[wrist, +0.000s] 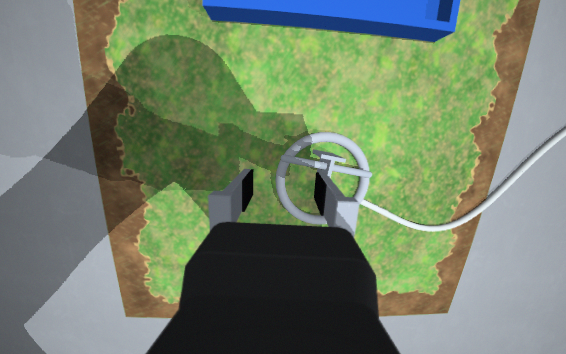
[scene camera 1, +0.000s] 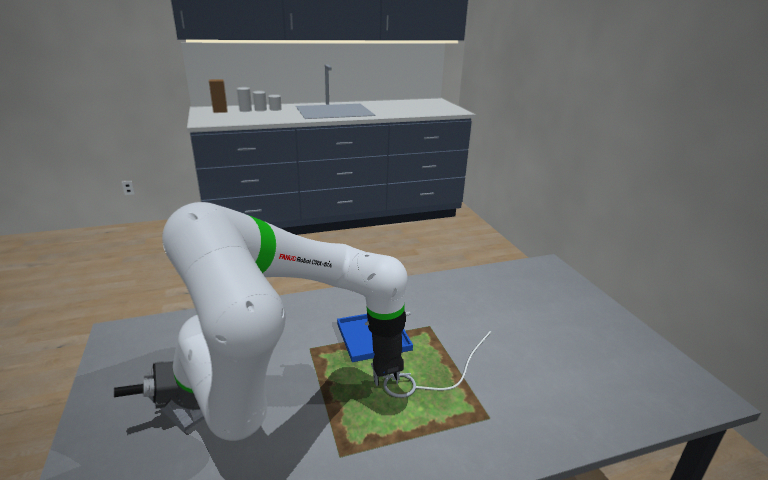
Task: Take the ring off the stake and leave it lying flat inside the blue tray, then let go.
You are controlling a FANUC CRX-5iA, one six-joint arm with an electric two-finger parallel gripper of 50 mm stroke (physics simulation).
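Frame: origin at the arm's base, x ahead, y left, z up, level; millimetres.
Seen in the pictures: gripper, fingertip midpoint: (wrist: 284, 183) (scene camera 1: 386, 380).
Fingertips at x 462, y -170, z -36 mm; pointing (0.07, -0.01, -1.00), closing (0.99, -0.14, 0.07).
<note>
Pixels of each thing's middle, then the offset from my fingertips to it. "spot": a spot on its surface instead. Level surfaces: height alone.
- grey ring at the middle of its body: (wrist: 323, 180) (scene camera 1: 399, 384) 38 mm ahead, 9 mm right, 25 mm down
- stake at the middle of its body: (wrist: 321, 162) 38 mm ahead, 9 mm left, 25 mm down
- blue tray at the middle of its body: (scene camera 1: 373, 334) 64 mm ahead, 215 mm left, 19 mm down
- white cord at a spot on its surface: (wrist: 432, 228) (scene camera 1: 448, 387) spot: 155 mm ahead, 75 mm right, 24 mm down
- mat at its surface level: 30 mm down
- grey table at its surface level: 30 mm down
The grey ring (scene camera 1: 400, 395) (wrist: 330, 137) is around the stake, low over the grass-patterned mat. The stake (wrist: 330, 161) is a small grey upright with a T-shaped top and a long round crossbar that reaches across the ring in the wrist view. My gripper (scene camera 1: 386, 381) (wrist: 284, 183) is open and empty. In the wrist view its left finger is outside the ring's left side and its right finger overlaps the ring's inside; the exact height gap is unclear. The right finger hides the ring's lower right part. The blue tray (scene camera 1: 355, 339) (wrist: 320, 15) is empty where it shows, partly behind my wrist in the scene view.
A white cord (scene camera 1: 441, 388) (wrist: 432, 228) runs from the ring's right side across the mat (scene camera 1: 407, 418) (wrist: 425, 100) and onto the grey table (scene camera 1: 566, 362). The tray stands at the mat's back edge. My arm's shadow falls over the mat's left part.
</note>
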